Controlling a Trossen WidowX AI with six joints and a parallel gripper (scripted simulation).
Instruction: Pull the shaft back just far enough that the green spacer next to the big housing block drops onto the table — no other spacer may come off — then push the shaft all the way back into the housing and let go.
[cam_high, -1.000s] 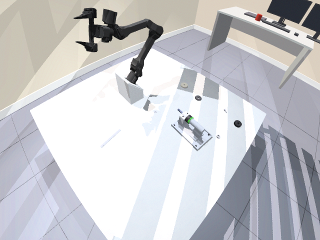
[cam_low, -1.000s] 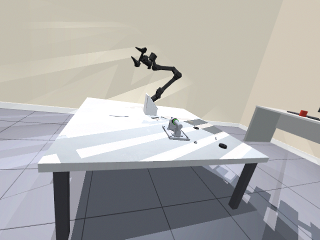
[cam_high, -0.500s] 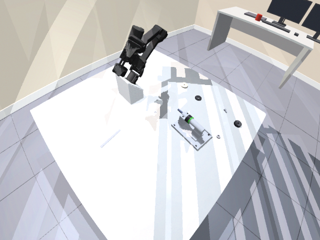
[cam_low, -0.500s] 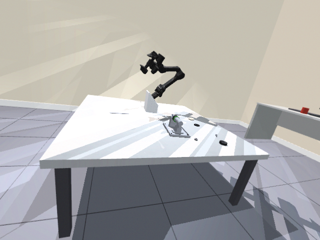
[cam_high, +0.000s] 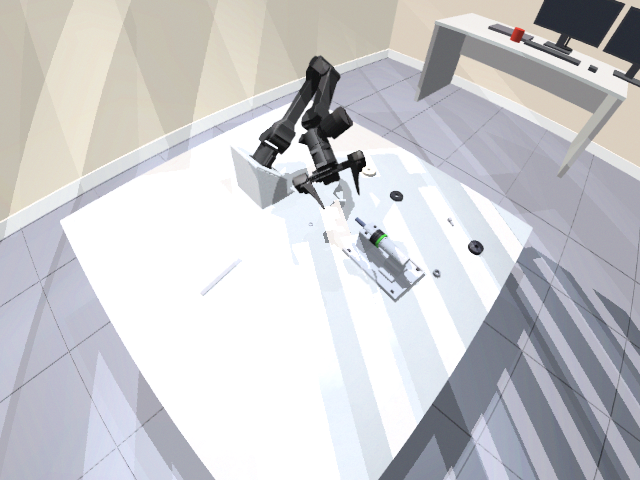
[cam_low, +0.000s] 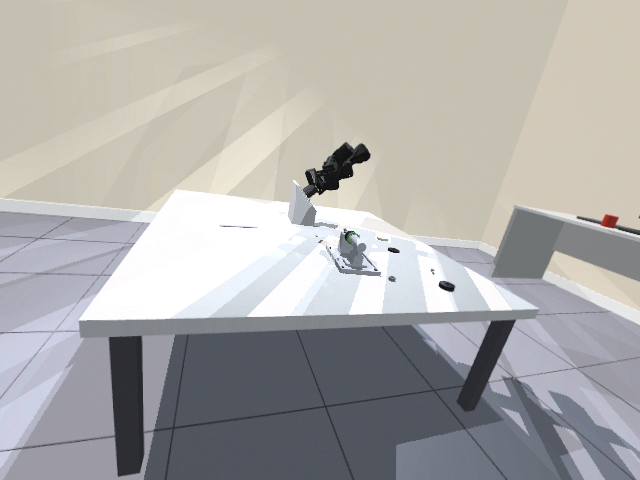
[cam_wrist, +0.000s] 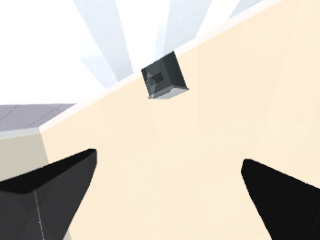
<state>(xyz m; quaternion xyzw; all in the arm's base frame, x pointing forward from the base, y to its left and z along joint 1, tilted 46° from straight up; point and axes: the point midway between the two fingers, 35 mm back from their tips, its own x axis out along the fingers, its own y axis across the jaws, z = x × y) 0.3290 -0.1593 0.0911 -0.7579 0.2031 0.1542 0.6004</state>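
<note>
The shaft lies 18 cm below my gripper tip, 12 cm to the left of it and 5 cm ahead of it. The rest, counted from my gripper tip: green spacer: 19 cm below, 11 cm to the left, 9 cm ahead; black spacer: 19 cm below, 11 cm to the left, 8 cm ahead; thin white rod: 27 cm to the right, 26 cm below, 21 cm behind.
</note>
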